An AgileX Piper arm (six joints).
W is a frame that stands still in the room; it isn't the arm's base.
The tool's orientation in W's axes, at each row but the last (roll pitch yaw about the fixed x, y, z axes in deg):
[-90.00 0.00 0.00]
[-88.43 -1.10 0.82]
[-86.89 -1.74 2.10]
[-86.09 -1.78 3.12]
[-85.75 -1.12 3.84]
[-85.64 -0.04 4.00]
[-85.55 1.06 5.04]
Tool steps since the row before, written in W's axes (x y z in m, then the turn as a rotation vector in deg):
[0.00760 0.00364 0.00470 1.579 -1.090 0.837]
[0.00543 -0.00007 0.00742 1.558 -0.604 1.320]
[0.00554 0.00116 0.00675 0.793 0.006 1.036]
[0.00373 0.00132 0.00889 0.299 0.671 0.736]
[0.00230 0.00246 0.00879 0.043 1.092 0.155]
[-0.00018 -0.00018 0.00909 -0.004 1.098 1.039]
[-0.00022 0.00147 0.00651 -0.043 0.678 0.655]
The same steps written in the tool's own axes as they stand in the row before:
[0.00760 -0.00470 0.00364 1.579 -0.837 -1.090]
[0.00557 -0.00732 0.00005 1.574 -1.307 -0.591]
[0.00578 -0.00652 0.00131 0.824 -1.011 0.032]
[0.00407 -0.00867 0.00171 0.358 -0.679 0.702]
[0.00263 -0.00855 0.00294 0.119 -0.072 1.095]
[-0.00019 -0.00908 0.00052 0.073 -0.953 1.171]
[-0.00021 -0.00637 0.00198 0.005 -0.601 0.728]

